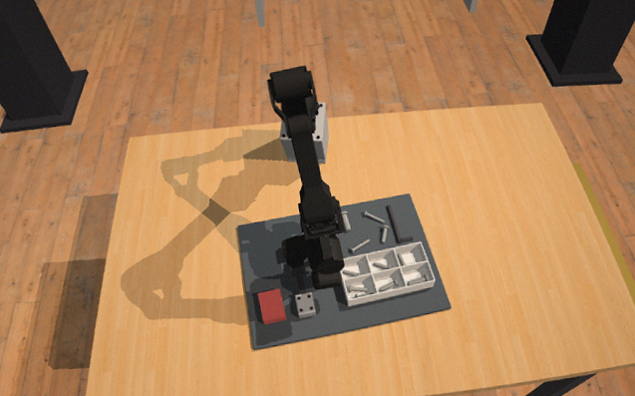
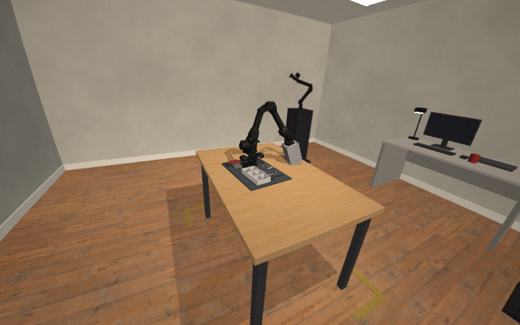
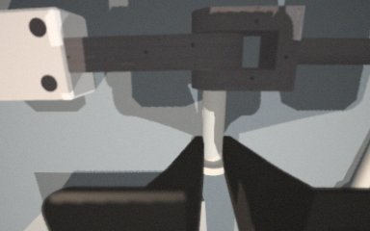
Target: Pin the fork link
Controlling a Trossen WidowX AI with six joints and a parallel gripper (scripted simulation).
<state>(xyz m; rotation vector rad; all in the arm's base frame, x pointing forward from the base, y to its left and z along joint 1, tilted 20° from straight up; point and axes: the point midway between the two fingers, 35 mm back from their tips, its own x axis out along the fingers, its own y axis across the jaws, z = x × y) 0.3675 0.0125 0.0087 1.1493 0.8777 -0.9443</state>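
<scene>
My gripper is now 1 cm to the left of the pale pin and 3 cm above it. From my hand the other things lie so: dark eye plate bar: 2 cm ahead, 5 cm to the right, 3 cm below; light grey block: 10 cm ahead, 4 cm to the right, 3 cm below; red block: 9 cm ahead, 12 cm to the right, 3 cm below.
</scene>
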